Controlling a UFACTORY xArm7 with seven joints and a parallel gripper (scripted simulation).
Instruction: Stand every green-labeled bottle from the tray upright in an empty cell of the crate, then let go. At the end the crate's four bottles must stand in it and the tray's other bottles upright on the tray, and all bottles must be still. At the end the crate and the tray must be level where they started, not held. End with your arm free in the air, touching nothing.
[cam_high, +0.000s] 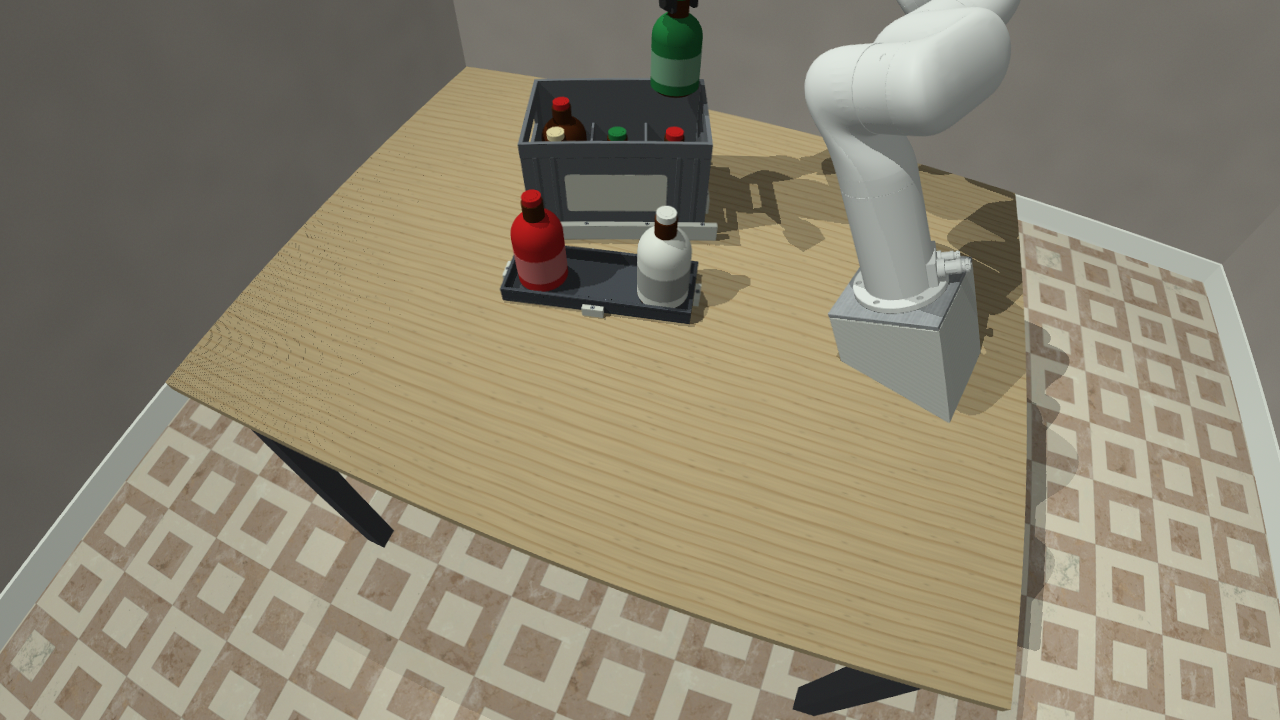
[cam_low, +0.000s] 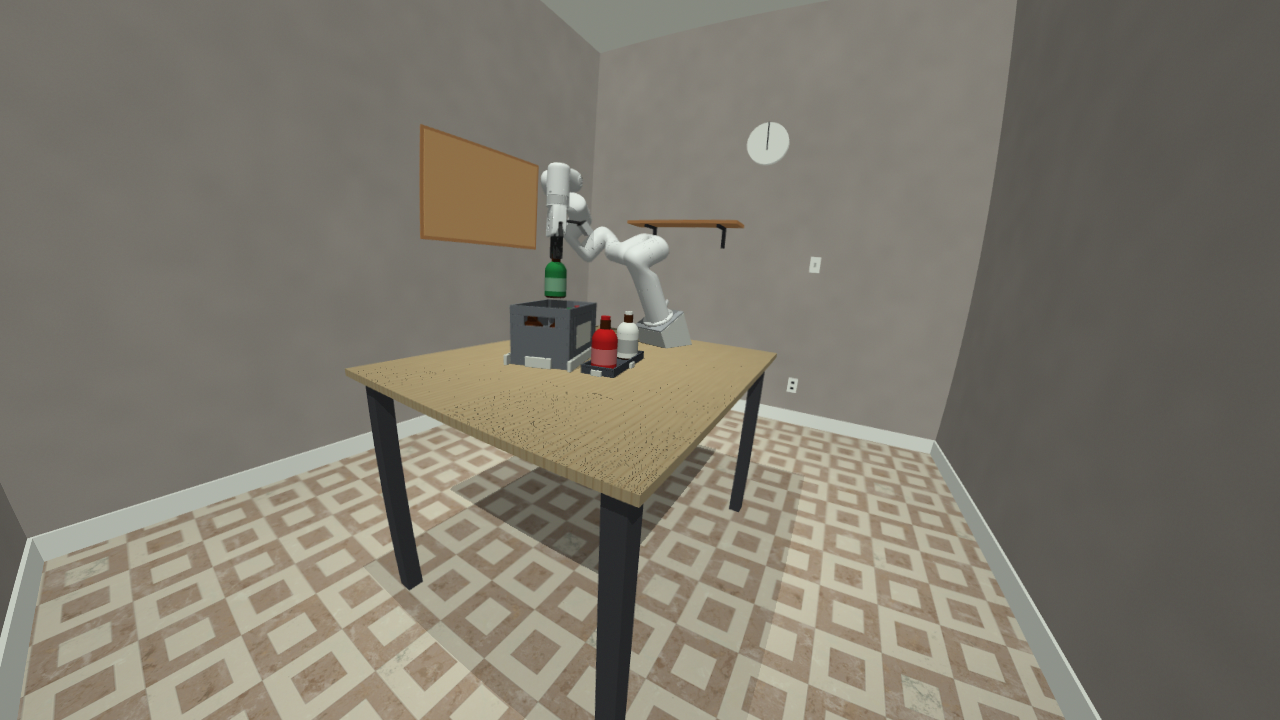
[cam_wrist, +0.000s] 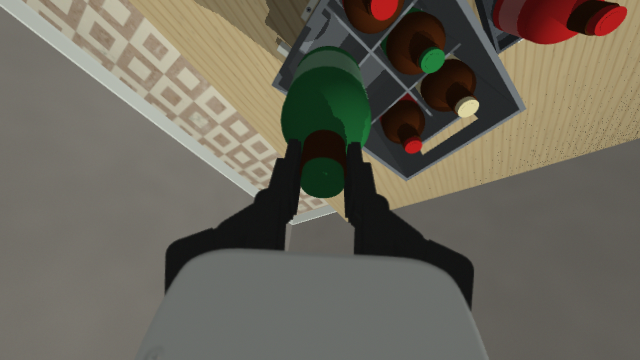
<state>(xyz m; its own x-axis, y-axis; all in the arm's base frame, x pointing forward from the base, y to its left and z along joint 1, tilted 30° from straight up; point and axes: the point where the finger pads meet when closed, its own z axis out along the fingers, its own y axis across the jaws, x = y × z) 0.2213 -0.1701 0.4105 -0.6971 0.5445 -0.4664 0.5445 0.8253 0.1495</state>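
My gripper is now 7 cm above the green-labeled bottle. Round my hand: white bottle: 26 cm to the left, 25 cm below, 6 cm behind; dark grey crate: 25 cm below, 7 cm to the left, 7 cm ahead; red bottle: 27 cm to the left, 25 cm below, 12 cm ahead.
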